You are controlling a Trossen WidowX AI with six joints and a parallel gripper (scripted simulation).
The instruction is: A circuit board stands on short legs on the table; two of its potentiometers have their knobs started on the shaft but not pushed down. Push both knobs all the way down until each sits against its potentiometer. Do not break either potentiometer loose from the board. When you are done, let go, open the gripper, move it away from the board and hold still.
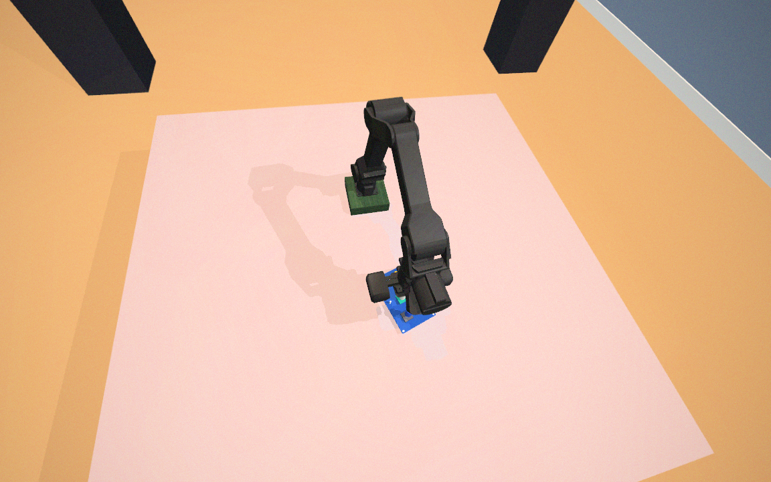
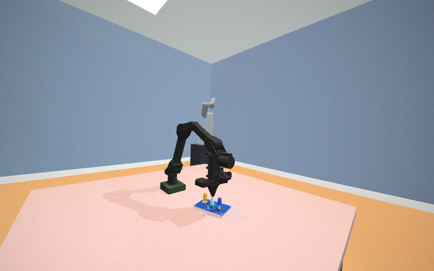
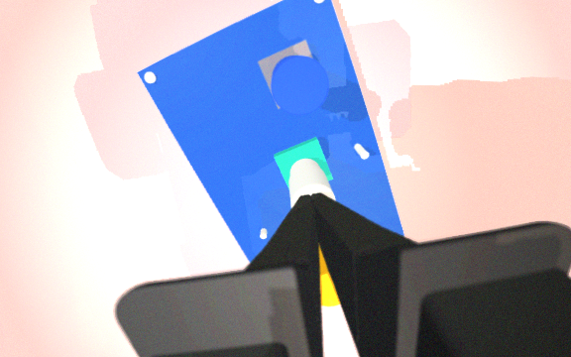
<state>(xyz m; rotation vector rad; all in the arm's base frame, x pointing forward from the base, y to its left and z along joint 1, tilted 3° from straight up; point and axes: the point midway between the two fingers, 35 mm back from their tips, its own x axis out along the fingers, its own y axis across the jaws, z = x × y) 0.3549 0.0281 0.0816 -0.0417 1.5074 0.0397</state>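
The white knob is 1 cm below my gripper tip. The rest, counted from my gripper tip: orange knob 5 cm behind, 1 cm to the right, 2 cm below.
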